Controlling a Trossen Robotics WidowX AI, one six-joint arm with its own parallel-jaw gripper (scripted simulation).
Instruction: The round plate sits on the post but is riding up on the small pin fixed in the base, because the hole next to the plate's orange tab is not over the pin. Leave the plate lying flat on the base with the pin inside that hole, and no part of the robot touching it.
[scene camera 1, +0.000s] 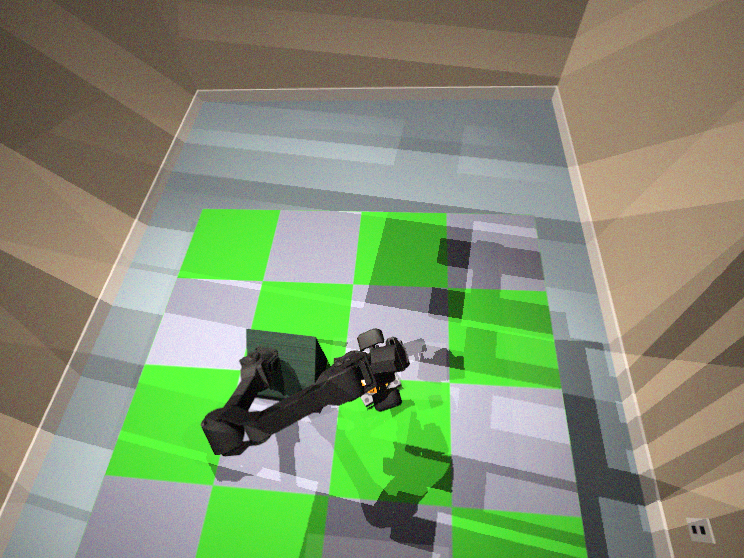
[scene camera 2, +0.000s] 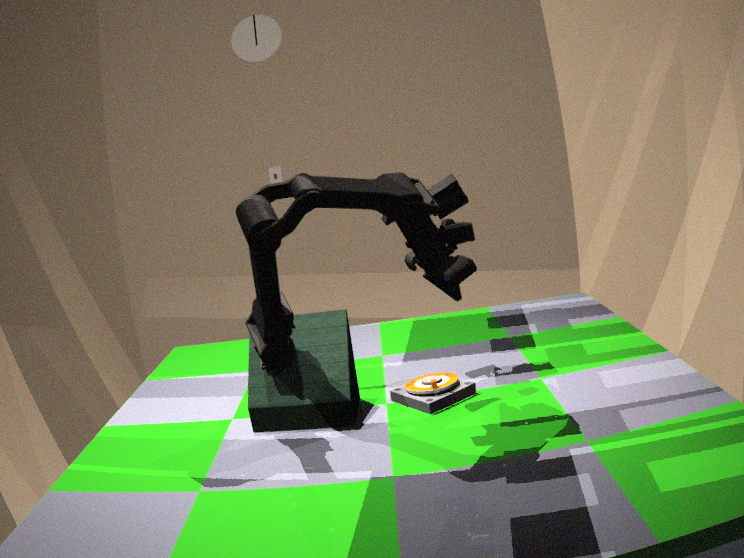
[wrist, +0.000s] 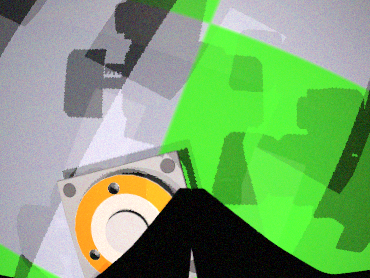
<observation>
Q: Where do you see a square base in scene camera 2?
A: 429, 403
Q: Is my gripper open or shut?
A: Shut.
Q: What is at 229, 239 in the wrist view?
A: My gripper.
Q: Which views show my gripper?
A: Scene camera 1, scene camera 2 and the wrist view: all of them.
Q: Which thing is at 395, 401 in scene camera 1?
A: My gripper.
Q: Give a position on a round plate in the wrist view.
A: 139, 194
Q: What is my gripper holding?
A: Nothing.
</observation>
